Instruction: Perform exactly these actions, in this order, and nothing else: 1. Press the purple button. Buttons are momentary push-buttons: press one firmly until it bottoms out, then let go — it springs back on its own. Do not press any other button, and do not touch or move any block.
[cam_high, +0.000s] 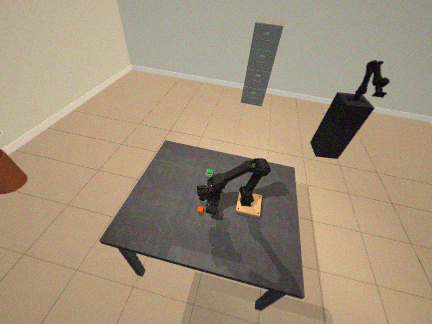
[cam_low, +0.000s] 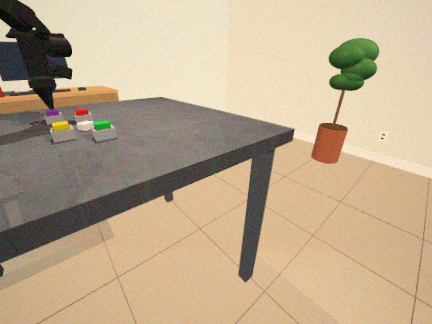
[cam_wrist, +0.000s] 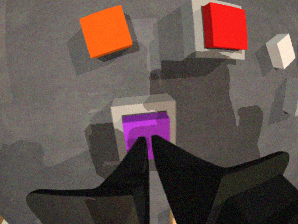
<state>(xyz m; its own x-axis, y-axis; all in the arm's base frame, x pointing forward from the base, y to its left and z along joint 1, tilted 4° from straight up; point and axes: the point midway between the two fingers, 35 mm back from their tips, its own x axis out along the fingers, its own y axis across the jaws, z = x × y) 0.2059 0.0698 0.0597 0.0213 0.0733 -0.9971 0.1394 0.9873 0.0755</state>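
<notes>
Now: gripper tip 80 mm short of the orange block, 30 mm above it and 10 mm to the right of it. The rest, counted from my gripper tip: white block: 180 mm to the right, 40 mm ahead, 30 mm below; then purple button: 10 mm below; then red button: 80 mm to the right, 70 mm ahead, 10 mm below.
</notes>
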